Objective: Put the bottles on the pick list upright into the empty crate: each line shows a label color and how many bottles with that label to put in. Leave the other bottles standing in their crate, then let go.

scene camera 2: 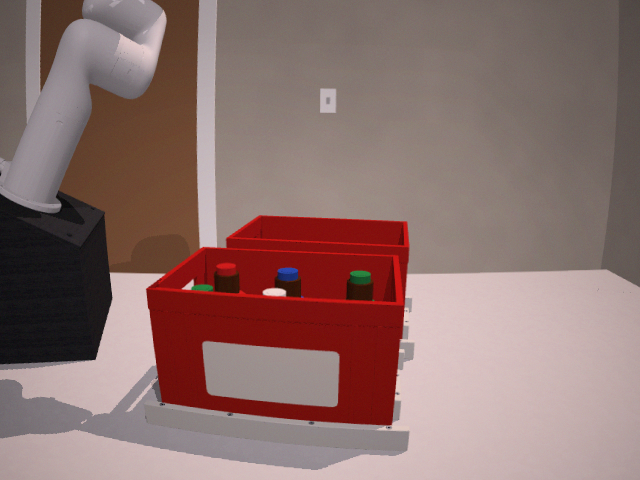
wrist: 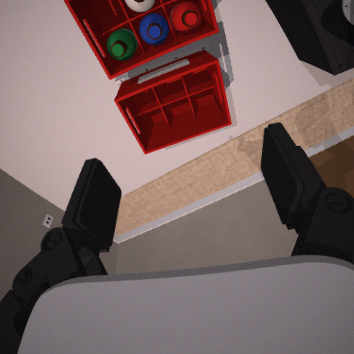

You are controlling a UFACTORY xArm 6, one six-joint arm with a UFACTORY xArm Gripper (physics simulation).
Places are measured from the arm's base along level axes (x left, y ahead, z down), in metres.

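Pixels of known places: gripper, fingertip midpoint: (wrist: 182, 160); arm's base, link origin: (scene camera 2: 27, 197).
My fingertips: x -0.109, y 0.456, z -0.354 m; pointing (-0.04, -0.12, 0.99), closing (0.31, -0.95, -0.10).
Note:
For each thing: its top centre in the pictures, then the offset to it from my fingertips. Level surfaces: height alone.
- front red crate, top centre: (scene camera 2: 284, 271) (wrist: 144, 12) dy -0.011, dx -0.071, dz +0.422 m
- red-capped bottle, top centre: (scene camera 2: 226, 265) (wrist: 190, 18) dy -0.089, dx -0.009, dz +0.435 m
- blue-capped bottle, top centre: (scene camera 2: 287, 270) (wrist: 154, 31) dy -0.007, dx -0.029, dz +0.435 m
- white-capped bottle, top centre: (scene camera 2: 274, 291) dy -0.021, dx -0.110, dz +0.435 m
- second green-capped bottle, top centre: (scene camera 2: 201, 287) dy -0.106, dx -0.098, dz +0.435 m
- empty red crate, top centre: (scene camera 2: 324, 228) (wrist: 176, 111) dy +0.050, dx +0.160, dz +0.422 m
- table, surface height: dz +0.598 m
The front red crate (scene camera 2: 361, 377) (wrist: 165, 55) holds upright bottles. Its row beside the other crate has a red-capped bottle (scene camera 2: 226, 269) (wrist: 186, 16), a blue-capped bottle (scene camera 2: 287, 273) (wrist: 154, 30) and a green-capped bottle (scene camera 2: 360, 277) (wrist: 122, 45). Its other row shows a white-capped bottle (scene camera 2: 274, 292) (wrist: 140, 4) and a second green-capped bottle (scene camera 2: 202, 288). The labels are hidden. The empty red crate (scene camera 2: 330, 230) (wrist: 175, 137) stands behind, its divided compartments bare in the wrist view. My gripper (wrist: 182, 160) is open and empty, high above the crates. The pick list does not show.
The black robot base (scene camera 2: 46, 289) (wrist: 312, 45) stands beside the crates, at the left in the scene view. Pale strips (scene camera 2: 279, 431) run along the foot of the front crate. A wall rises beyond the table (scene camera 2: 516, 372).

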